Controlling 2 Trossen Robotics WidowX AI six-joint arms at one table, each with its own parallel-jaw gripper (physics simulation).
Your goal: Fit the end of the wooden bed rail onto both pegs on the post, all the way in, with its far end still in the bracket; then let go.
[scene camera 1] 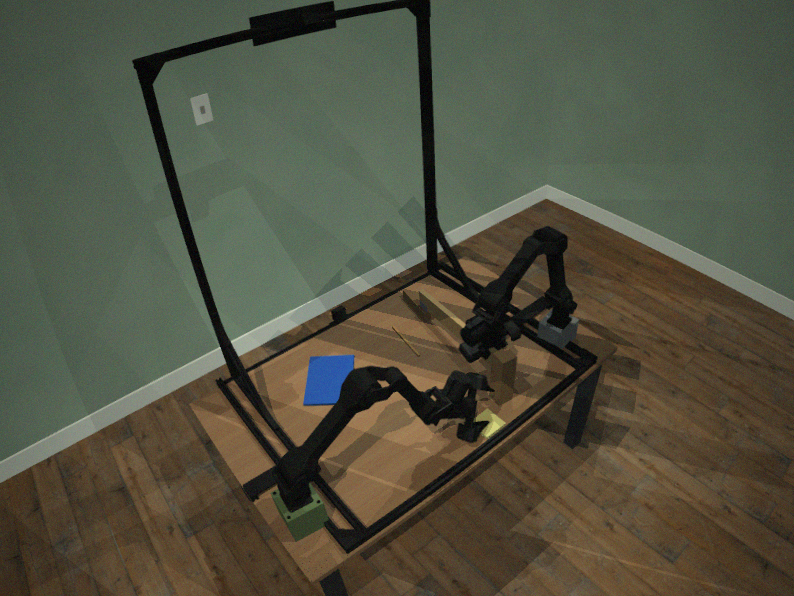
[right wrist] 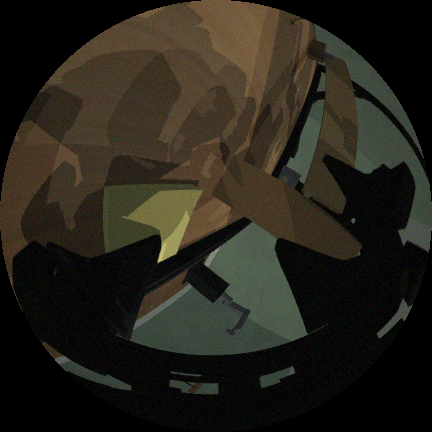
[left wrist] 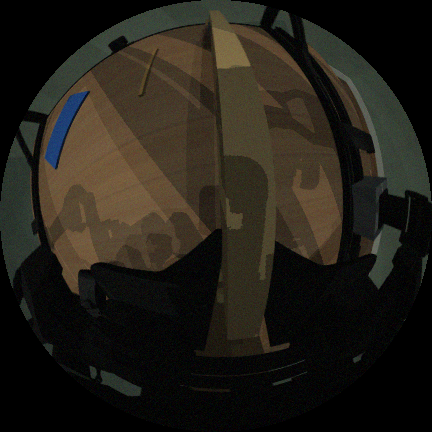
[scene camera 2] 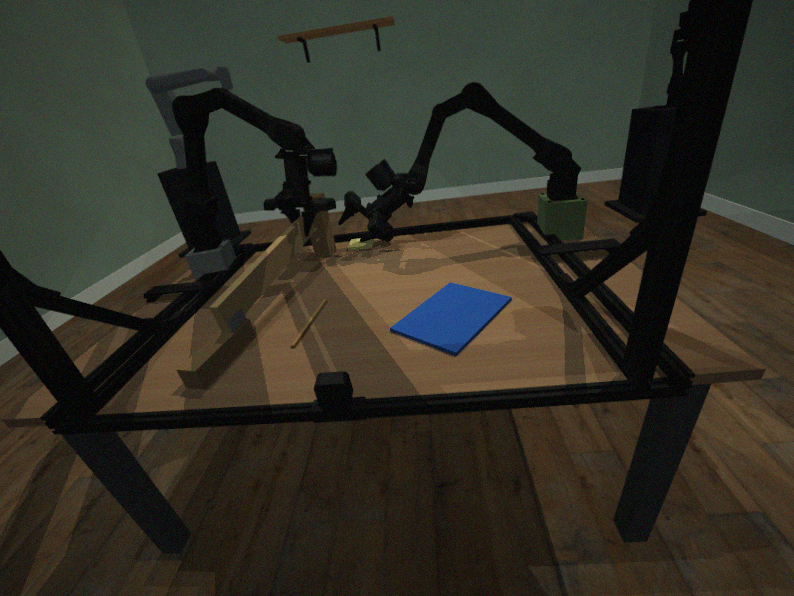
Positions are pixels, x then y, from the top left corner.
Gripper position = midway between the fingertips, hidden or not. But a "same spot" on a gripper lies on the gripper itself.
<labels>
The left gripper shows in scene camera 1 (488,357), in the right wrist view, in the left wrist view (235,234) and in scene camera 2. A blue mat shows in scene camera 1, in the left wrist view and in scene camera 2 (449,320); in the right wrist view it is out of frame. The same spot on the left gripper: (right wrist: 361,190) is (scene camera 2: 309,214). The same spot on the blue mat: (left wrist: 74,101) is (scene camera 1: 338,361).
</labels>
